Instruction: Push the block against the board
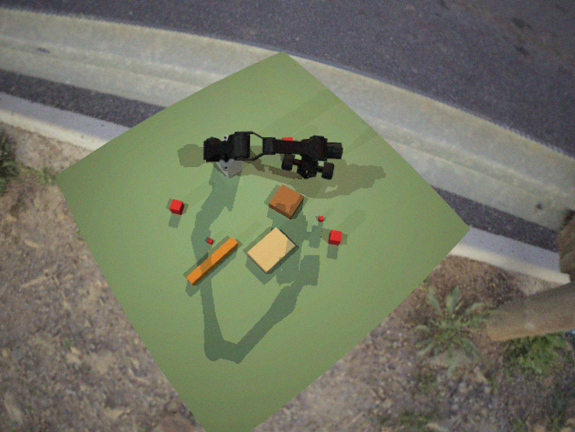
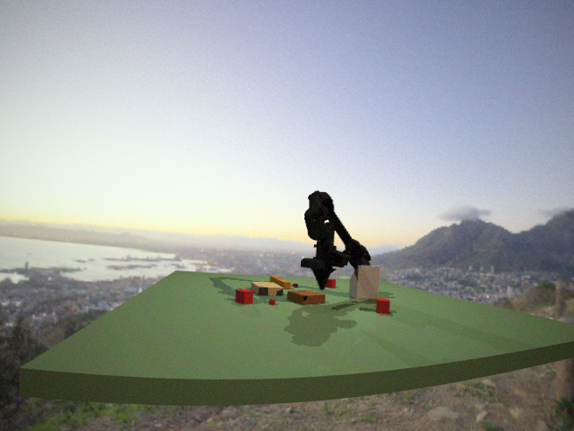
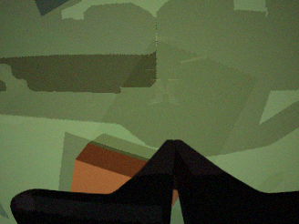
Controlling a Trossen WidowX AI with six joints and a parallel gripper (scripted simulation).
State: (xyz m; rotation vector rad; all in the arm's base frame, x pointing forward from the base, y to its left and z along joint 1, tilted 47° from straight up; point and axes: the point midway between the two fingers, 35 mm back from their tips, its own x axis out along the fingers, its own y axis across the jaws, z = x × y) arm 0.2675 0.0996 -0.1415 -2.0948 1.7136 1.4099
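My gripper tip is now 110 mm to the left of the brown square block, 40 mm above it and 10 mm short of it. Round my gripper tip: tan block (280 mm to the right, 120 mm ahead, 40 mm below); orange board (470 mm to the right, 40 mm below, 20 mm ahead).
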